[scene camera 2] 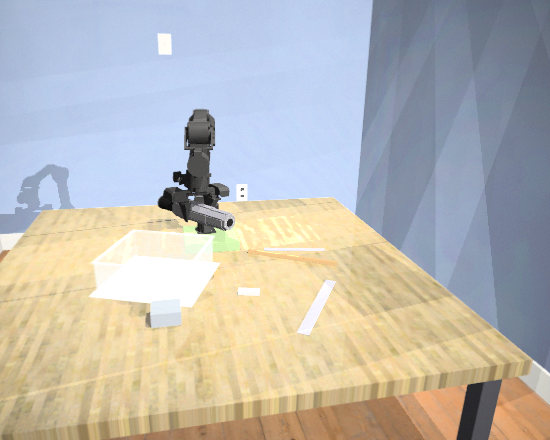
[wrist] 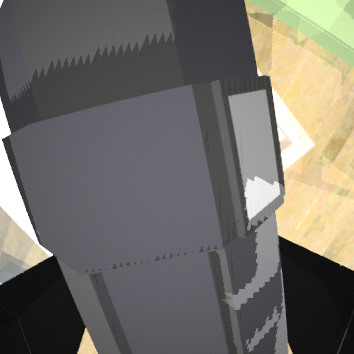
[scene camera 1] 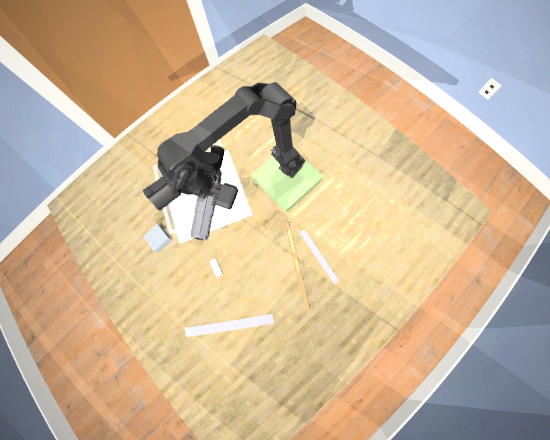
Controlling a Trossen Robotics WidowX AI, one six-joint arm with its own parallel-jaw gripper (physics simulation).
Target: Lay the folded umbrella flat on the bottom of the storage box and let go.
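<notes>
A storage box rests on the table. A folded umbrella is held by the gripper and touches nothing else. Both the wrist view and scene camera 1 show the gripper.
</notes>
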